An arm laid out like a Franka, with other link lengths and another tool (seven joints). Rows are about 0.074 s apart.
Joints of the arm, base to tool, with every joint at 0 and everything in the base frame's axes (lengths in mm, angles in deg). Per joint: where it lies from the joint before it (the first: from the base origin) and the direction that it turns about. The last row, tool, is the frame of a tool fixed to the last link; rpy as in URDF.
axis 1: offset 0 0 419.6 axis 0 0 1
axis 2: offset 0 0 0 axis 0 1 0
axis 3: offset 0 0 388.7 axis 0 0 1
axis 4: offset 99 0 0 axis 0 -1 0
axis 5: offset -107.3 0 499.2 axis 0 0 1
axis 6: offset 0 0 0 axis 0 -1 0
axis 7: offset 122.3 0 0 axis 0 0 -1
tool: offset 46 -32 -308.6 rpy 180 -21.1 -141.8
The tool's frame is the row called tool.
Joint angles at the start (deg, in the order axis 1, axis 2, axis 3, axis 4, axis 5, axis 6, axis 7):
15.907 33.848 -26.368 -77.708 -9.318 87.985 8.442
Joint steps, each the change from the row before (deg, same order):
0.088 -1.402 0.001 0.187 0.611 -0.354 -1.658
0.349 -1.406 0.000 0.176 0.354 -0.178 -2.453
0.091 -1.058 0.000 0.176 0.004 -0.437 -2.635
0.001 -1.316 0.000 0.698 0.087 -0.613 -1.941
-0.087 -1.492 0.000 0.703 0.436 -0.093 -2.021
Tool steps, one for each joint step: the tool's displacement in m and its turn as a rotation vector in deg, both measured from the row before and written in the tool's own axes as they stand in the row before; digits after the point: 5 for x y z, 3 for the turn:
0.01064 0.00141 -0.01472 0.061 -1.546 -1.502
0.00888 0.00334 -0.01780 0.880 -1.606 -2.289
0.00862 0.00064 -0.01134 0.921 -0.824 -2.295
0.01403 -0.00125 -0.01767 0.762 -1.385 -1.397
0.01377 -0.00230 -0.02109 0.864 -2.164 -1.348

